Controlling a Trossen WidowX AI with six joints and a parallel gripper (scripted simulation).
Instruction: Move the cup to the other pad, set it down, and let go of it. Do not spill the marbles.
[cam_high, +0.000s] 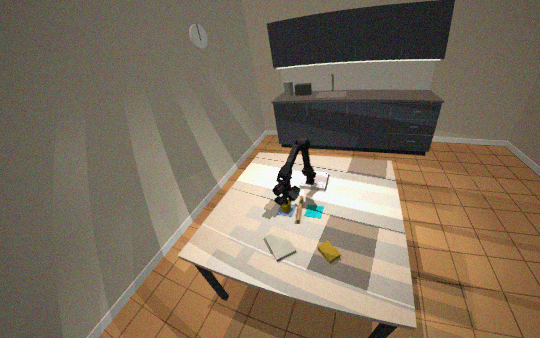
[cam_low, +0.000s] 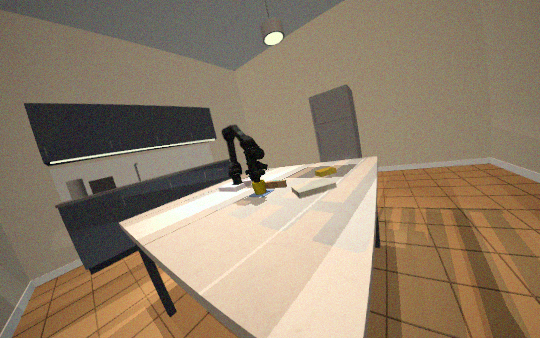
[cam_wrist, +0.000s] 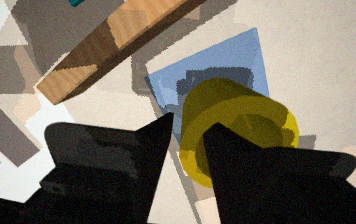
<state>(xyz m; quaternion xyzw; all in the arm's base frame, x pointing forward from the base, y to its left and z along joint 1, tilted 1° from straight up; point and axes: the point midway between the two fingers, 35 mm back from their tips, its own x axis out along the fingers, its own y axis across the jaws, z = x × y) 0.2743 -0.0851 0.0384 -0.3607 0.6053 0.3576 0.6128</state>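
Now: gripper tip 2 cm short of the olive-yellow cup and 1 cm to the left of it. The rest, counted from my gripper tip: wooden bar (1 cm ahead, 8 cm to the left, 3 cm below); white book (31 cm ahead, 5 cm to the left, 2 cm below); cyan pad (18 cm to the left, 4 cm below).
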